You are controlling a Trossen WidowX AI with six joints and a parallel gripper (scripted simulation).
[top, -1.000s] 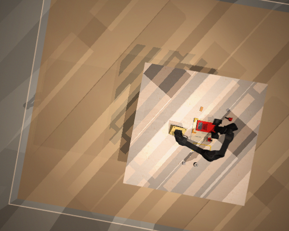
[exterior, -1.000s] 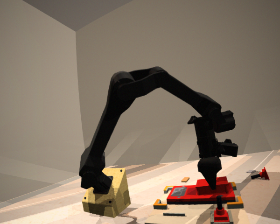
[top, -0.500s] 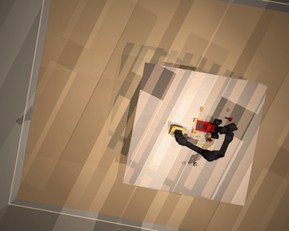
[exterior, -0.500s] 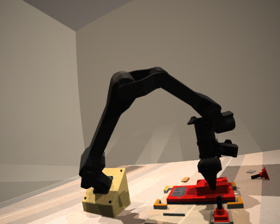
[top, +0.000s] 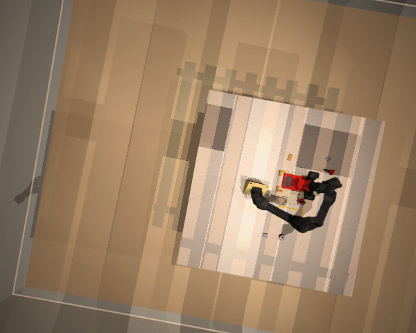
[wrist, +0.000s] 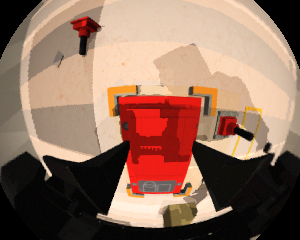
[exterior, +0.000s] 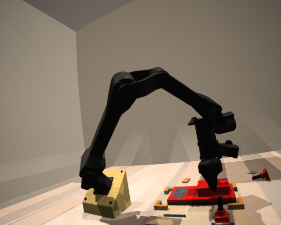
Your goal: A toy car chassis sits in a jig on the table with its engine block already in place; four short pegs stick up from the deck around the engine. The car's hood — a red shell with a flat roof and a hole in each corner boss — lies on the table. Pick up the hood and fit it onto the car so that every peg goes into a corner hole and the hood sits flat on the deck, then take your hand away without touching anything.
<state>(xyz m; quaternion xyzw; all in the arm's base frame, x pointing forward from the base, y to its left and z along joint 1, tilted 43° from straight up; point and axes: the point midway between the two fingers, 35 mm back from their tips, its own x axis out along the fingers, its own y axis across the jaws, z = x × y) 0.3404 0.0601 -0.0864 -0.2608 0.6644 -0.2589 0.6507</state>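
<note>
Now: gripper tip right at the red hood. From my gripper tip the other things lie so: grey engine block 20 mm below.
</note>
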